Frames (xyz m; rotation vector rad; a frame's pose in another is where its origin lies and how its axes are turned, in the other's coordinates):
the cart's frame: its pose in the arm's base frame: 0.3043 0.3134 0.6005 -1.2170 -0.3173 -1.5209
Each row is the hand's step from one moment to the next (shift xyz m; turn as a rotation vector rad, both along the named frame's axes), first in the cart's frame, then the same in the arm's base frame.
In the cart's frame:
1: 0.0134 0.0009 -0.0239 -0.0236 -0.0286 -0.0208
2: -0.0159 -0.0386 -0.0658 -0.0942 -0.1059 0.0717
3: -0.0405 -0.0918 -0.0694 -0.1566 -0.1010 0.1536
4: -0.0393 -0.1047 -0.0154 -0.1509 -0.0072 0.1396
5: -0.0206 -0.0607 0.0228 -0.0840 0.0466 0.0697
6: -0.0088 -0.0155 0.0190 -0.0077 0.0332 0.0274
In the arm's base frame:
1: -0.0097 -0.0257 0.0001 -0.0381 0.0083 -0.0169
2: -0.0687 -0.0259 -0.0262 -0.0658 0.1445 -0.0033
3: -0.1190 0.0045 -0.0267 -0.0282 0.2390 -0.0201
4: -0.1020 0.0483 0.0028 0.0449 0.1920 -0.0586
5: -0.0425 0.0502 0.0172 0.0637 0.0829 -0.0561
6: -0.0046 0.0246 0.0073 0.0411 0.0128 -0.0074

